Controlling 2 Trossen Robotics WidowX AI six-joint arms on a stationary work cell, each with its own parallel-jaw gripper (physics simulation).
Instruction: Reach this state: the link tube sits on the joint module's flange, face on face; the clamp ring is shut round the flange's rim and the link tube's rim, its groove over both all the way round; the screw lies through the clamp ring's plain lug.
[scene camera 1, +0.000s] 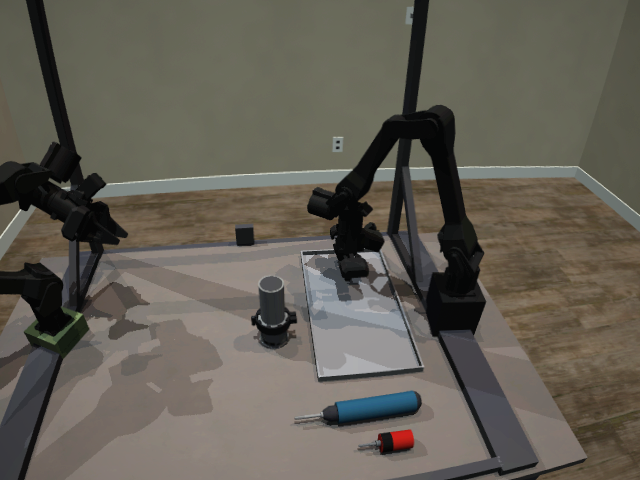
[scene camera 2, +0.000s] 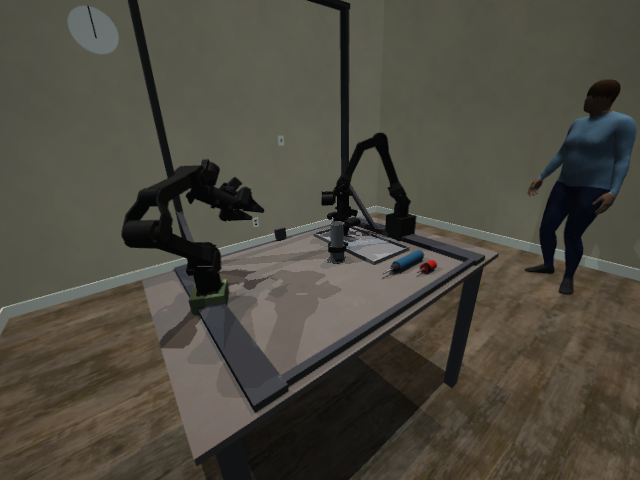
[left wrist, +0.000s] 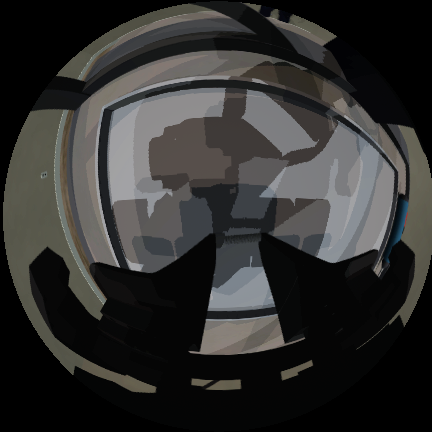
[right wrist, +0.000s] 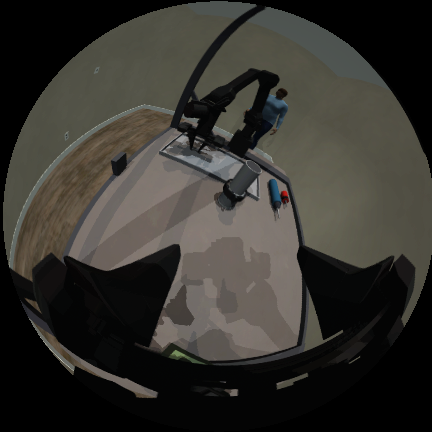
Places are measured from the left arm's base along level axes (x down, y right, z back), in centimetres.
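Pixels of known places: left gripper, between the fingertips: (scene camera 2: 343, 235) (left wrist: 237, 238) (right wrist: 194, 150); right gripper, between the fingertips: (scene camera 1: 123, 239) (scene camera 2: 257, 215) (right wrist: 241, 252); left arm's base, origin of its link: (scene camera 1: 458, 286) (scene camera 2: 401, 215) (right wrist: 244, 135); right arm's base, origin of its link: (scene camera 1: 53, 323) (scene camera 2: 208, 289).
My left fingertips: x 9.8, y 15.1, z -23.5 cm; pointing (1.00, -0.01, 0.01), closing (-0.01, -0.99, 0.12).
Ahead of a thing's pixels: the offset from my left fingertips to its top centre. "spot": to the spot under its first point.
The link tube @(dx -15.1, dy -20.2, dz -17.2 cm) (scene camera 1: 271, 305) (scene camera 2: 336, 233) (right wrist: 247, 175) stands upright above the joint module @(dx -5.5, dy -20.2, dz -17.2 cm) (scene camera 1: 272, 338) (scene camera 2: 336, 256) (right wrist: 225, 201). The black clamp ring @(spot: dx -5.8, dy -23.0, dz -17.1 cm) (scene camera 1: 272, 326) (scene camera 2: 337, 248) (right wrist: 233, 192) lies round their joint, with lugs sticking out on both sides; the fit of its groove is too small to tell. My left gripper (scene camera 1: 353, 277) (left wrist: 237, 238) (right wrist: 194, 150) points down low over the tray, shut on the screw @(dx -1.0, dy +0.0, dz +0.3 cm) (left wrist: 243, 238), a small dark ribbed piece across its fingertips. My right gripper (scene camera 1: 122, 238) (scene camera 2: 257, 214) (right wrist: 241, 252) is open and empty, raised at the picture's left, far from the tube.
The shallow tray @(dx -0.7, dy -10.0, dz +1.2 cm) (scene camera 1: 369, 373) (left wrist: 103, 150) lies right of the module in scene camera 1. A blue driver @(spot: dx -2.8, dy -40.7, dz +2.8 cm) (scene camera 1: 377, 407) (scene camera 2: 408, 260) and a red-handled tool @(dx -2.5, dy -46.9, dz +3.8 cm) (scene camera 1: 402, 439) (scene camera 2: 428, 266) lie at the front right. A dark block @(dx -4.8, dy +15.3, dz -27.4 cm) (scene camera 1: 244, 235) stands at the back edge.
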